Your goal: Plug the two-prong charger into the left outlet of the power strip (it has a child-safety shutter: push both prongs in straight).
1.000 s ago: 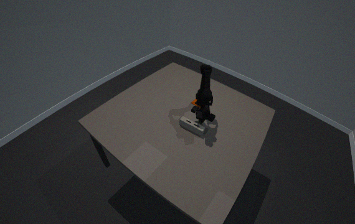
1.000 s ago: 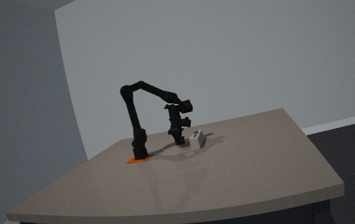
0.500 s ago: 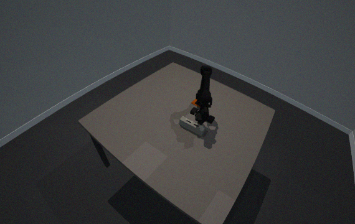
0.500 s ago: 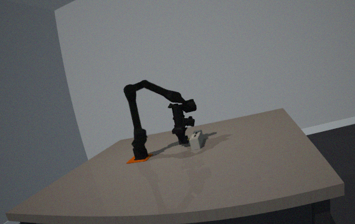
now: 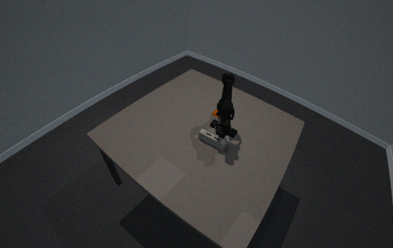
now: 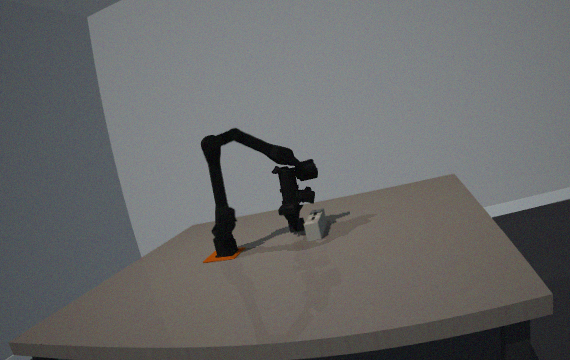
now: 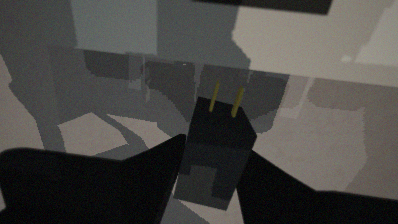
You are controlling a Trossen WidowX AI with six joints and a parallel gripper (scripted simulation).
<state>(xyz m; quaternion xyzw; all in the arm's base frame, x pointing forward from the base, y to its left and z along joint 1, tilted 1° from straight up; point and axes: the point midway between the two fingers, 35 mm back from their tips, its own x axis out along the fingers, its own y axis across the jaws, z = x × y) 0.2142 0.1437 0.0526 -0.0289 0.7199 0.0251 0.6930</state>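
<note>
The black two-prong charger lies 2 cm ahead of my gripper tip and 1 cm above it.
</note>
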